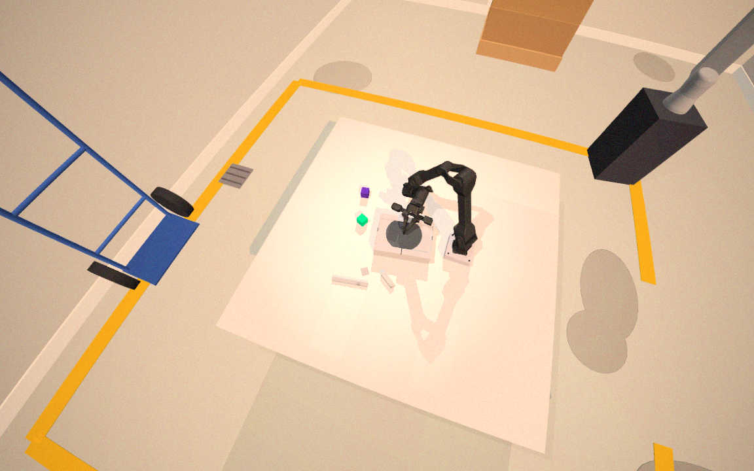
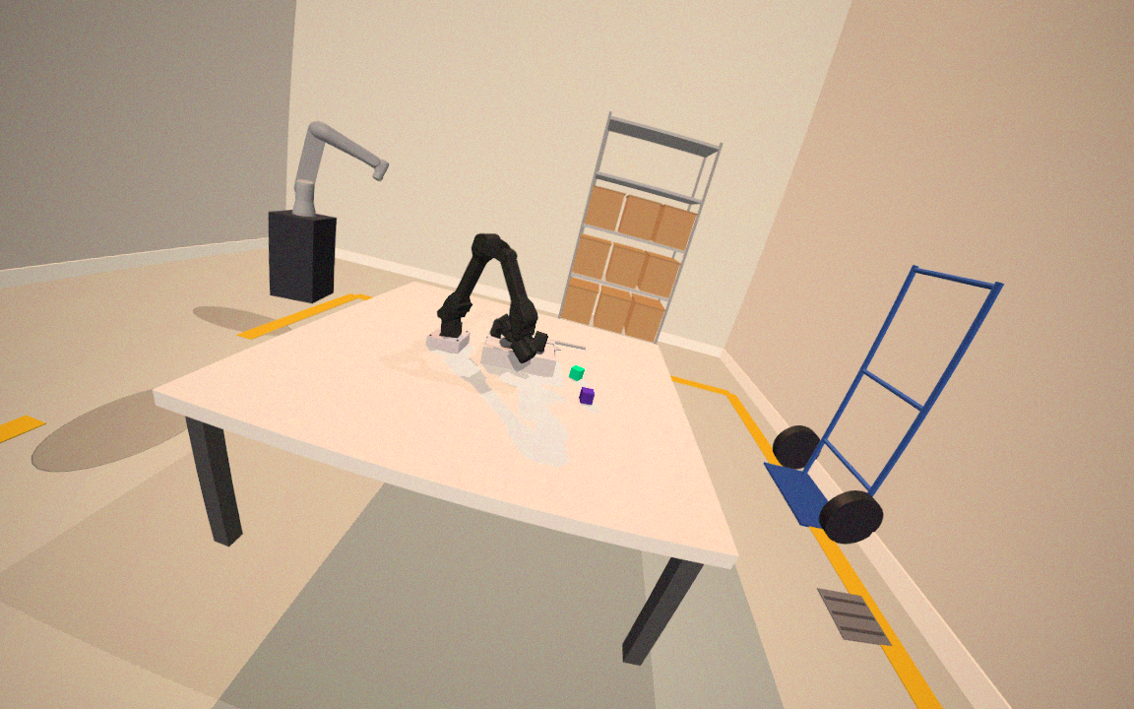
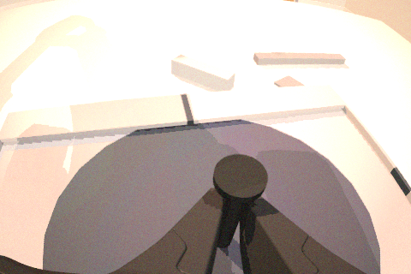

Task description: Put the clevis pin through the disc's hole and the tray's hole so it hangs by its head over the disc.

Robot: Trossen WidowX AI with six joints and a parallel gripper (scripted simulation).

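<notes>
Now: the clevis pin 1 cm below my gripper tip. The rest, counted from my gripper tip: pale rimmed tray (1 cm behind, 4 cm below); then aluminium disc (3 cm below); then green cube (20 cm ahead, 6 cm to the right, 6 cm below).
</notes>
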